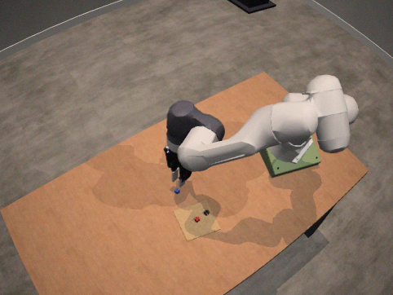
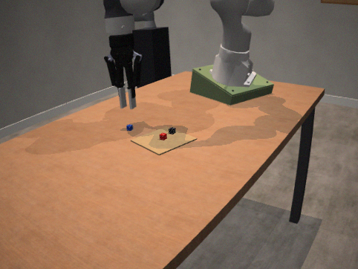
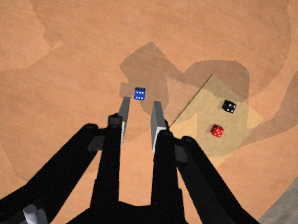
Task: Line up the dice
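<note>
The blue die is 10 cm below my hand. The rest, counted from my hand: red die: 1 cm ahead, 15 cm to the left, 10 cm below; tan mat: 1 cm ahead, 15 cm to the left, 11 cm below; black die: 3 cm behind, 14 cm to the left, 10 cm below.
</note>
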